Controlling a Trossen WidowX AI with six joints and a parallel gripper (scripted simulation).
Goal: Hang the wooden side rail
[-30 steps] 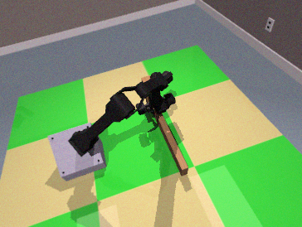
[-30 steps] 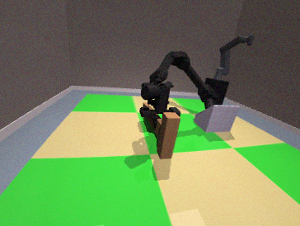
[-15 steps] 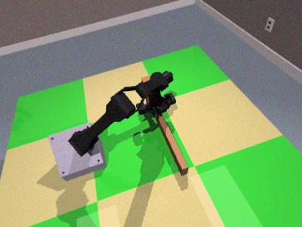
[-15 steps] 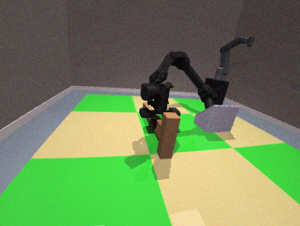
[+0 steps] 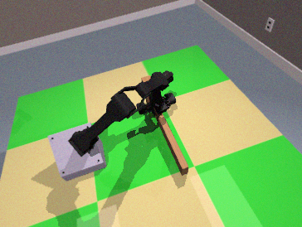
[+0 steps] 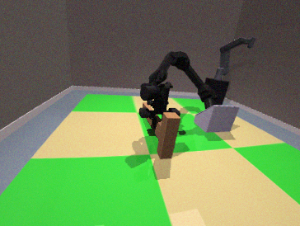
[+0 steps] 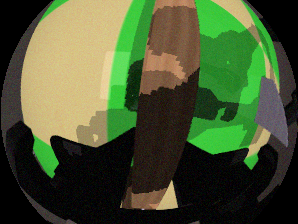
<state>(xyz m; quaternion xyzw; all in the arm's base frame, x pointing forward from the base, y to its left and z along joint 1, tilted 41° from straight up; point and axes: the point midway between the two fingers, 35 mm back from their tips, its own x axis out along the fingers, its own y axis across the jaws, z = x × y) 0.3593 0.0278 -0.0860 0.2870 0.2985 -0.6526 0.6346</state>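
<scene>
Now: gripper tip 13 cm to the right of the headboard post and 4 cm below it.
</scene>
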